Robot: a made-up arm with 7 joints.
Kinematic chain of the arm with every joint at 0, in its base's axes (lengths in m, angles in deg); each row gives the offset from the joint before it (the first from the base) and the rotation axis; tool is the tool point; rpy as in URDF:
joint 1: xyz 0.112 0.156 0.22 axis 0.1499 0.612 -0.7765
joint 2: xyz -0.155 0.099 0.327 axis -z
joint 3: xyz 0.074 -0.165 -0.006 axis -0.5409 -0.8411 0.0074
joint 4: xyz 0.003 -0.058 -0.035 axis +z
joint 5: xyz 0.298 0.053 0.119 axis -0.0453 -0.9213 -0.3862
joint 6: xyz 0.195 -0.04 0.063 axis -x
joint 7: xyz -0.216 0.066 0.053 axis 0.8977 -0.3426 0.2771
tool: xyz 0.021 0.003 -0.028 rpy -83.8 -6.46 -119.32
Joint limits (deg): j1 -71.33..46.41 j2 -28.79..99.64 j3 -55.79..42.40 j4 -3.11..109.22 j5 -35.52..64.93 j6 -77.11..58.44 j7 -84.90..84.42
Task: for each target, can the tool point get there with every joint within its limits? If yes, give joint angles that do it. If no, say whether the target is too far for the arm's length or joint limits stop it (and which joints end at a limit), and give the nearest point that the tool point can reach.
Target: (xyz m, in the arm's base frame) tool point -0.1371 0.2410 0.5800
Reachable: yes | joints -24.13 34.35 23.68 74.86 49.82 -12.42 -36.65
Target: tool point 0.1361 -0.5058 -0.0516
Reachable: no: joint limits stop it (at a limit: joint 1, joint 2, joint 3, joint 4, joint 5, joint 6, joint 7) | nearest point 0.0910 -0.4600 0.2094 | short by 0.269 m
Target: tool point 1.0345 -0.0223 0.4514
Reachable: no: joint limits stop it (at a limit: joint 1, joint 2, joint 5, joint 7) | nearest point 0.6806 -0.0086 0.4769 | short by 0.355 m
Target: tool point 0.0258 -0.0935 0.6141
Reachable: yes | joints -38.27 56.82 -20.25 8.17 50.40 10.50 11.05
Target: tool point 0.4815 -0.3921 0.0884
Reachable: no: joint limits stop it (at a limit: joint 1, joint 4, joint 5, joint 6, joint 7) | nearest point 0.4032 -0.2157 0.2337 | short by 0.242 m
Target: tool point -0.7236 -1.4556 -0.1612
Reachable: no: too far | nearest point -0.1707 -0.4828 0.3361 | short by 1.224 m
